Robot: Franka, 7 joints.
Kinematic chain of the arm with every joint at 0, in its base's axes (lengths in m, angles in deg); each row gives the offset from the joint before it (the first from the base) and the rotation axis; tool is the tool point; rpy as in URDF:
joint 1: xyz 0 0 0.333 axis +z
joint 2: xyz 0 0 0 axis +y
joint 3: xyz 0 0 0.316 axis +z
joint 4: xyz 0.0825 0 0 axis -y
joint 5: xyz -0.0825 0 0.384 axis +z
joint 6: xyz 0 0 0 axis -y
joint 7: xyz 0.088 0 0 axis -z
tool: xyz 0 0 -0.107 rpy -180 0 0
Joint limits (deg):
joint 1: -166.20..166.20
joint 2: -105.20..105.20
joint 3: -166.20..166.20
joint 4: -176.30..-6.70
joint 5: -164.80..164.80
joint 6: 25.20..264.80
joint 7: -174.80..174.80
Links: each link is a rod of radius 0.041 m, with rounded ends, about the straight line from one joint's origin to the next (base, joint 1, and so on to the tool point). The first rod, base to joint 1, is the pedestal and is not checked.
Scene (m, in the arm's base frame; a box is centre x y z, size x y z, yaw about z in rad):
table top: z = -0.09
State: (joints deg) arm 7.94 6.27 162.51 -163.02 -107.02 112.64 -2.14
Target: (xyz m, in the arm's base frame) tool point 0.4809 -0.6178 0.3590
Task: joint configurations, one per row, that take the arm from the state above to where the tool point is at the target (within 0.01 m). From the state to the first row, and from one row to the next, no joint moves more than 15 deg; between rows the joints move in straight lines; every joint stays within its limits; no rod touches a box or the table.
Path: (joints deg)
1: -6.36 16.40 151.65 -149.93 -108.62 111.09 -2.14
2: -20.65 26.54 140.79 -136.83 -110.22 109.54 -2.14
3: -34.95 36.67 129.94 -123.74 -111.83 107.99 -2.14
4: -49.25 46.81 119.08 -110.64 -113.43 106.44 -2.14
5: -63.55 56.94 108.22 -97.55 -115.03 104.89 -2.14
6: -77.84 67.08 97.36 -84.46 -116.63 103.34 -2.14
7: -92.14 77.21 86.51 -71.36 -118.24 101.79 -2.14

